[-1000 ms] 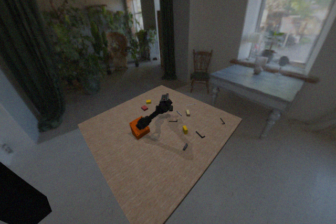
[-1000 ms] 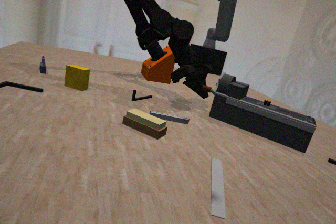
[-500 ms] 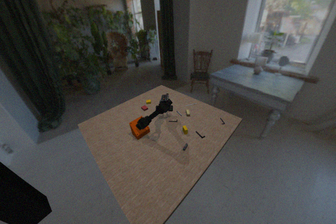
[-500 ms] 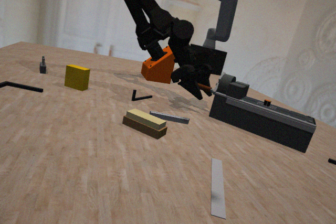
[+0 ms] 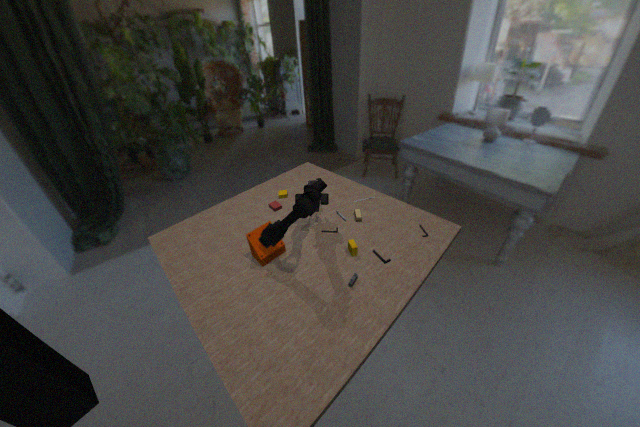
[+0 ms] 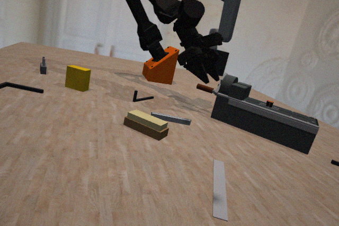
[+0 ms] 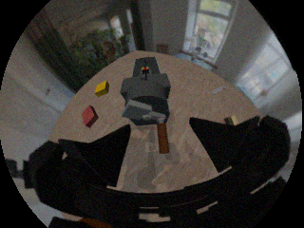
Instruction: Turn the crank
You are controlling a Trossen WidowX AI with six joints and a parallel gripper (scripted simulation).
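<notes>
The brown crank handle is 10 mm behind my gripper tip, 10 mm to the right of it and 30 mm below it. Also, from my gripper tip: red pointer (120 mm ahead, 110 mm to the left, 10 mm below); then tan-and-brown block (120 mm ahead, 240 mm to the right, 80 mm below); then grey bar (70 mm ahead, 150 mm to the right, 90 mm below).
</notes>
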